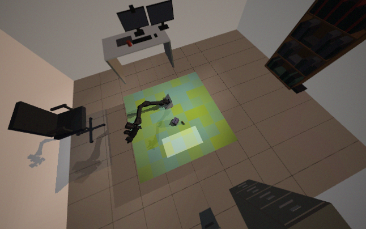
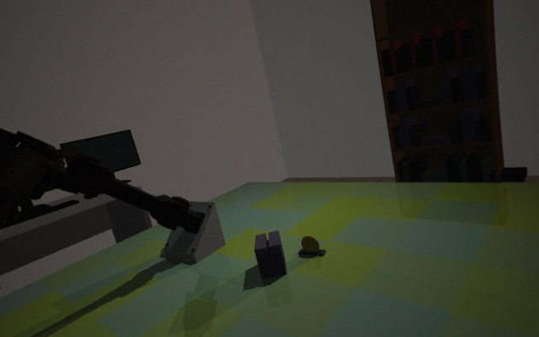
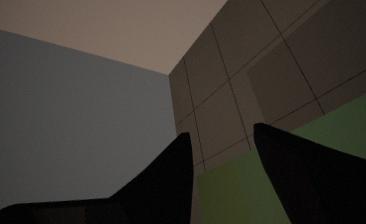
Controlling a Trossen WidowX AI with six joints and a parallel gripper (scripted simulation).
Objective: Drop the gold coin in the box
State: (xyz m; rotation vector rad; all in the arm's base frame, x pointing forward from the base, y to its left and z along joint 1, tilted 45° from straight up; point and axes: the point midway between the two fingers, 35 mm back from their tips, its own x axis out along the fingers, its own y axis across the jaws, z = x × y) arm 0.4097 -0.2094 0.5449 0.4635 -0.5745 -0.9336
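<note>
My gripper tip is 8 cm past the gold coin, 65 cm to the right of it and 27 cm above it.
</note>
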